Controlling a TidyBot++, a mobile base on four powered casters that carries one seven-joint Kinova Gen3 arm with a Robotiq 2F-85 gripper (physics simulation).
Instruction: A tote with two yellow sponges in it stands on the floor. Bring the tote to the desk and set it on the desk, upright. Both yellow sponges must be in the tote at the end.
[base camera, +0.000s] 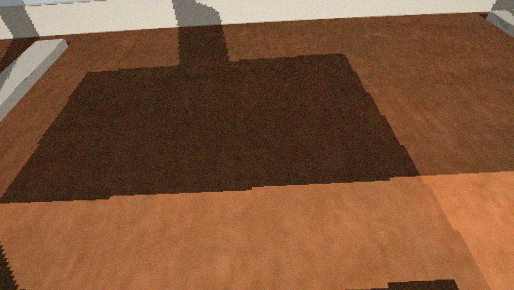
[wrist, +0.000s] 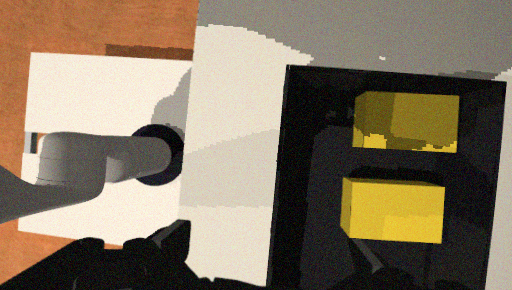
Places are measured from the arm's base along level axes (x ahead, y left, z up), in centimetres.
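Pixels of known places: gripper, fingertip midpoint: (wrist: 265, 246); arm's base at its link origin: (wrist: 154, 155).
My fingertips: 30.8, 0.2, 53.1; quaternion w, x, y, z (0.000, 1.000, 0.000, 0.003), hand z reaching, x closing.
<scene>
Ahead of a thing's pixels: the offset from my fingertips to its top centre, as dx, dy, dz. Level surfaces: height alone.
The black tote @(+10.3, -1.9, -10.7) (wrist: 294, 175) stands upright on the pale desk top @(dz -20.7) (wrist: 230, 100) in the wrist view; its lower end is cut off by the frame. Two yellow sponges @(+14.5, +9.3, -15.9) (wrist: 425, 122) @(+13.9, -0.7, -15.9) (wrist: 395, 210) lie inside it, apart from each other, the upper one mostly in shadow. My gripper (wrist: 265, 246) is open and empty at the bottom of the wrist view. Its left finger shows over the desk and its right finger over the inside of the tote, by the lower sponge's corner, with the tote's left wall between them. Tote, sponges and gripper do not show in the base camera view.
The white mobile base (wrist: 100, 95) with the grey arm (wrist: 75, 160) is left of the desk edge. In the base camera view, a large dark shadow lies on the brown floor @(dz -92.7) (base camera: 225, 235), a pale slab (base camera: 35, 65) is at the left, another (base camera: 502, 21) at the far right, and a white wall (base camera: 325, 10) behind.
</scene>
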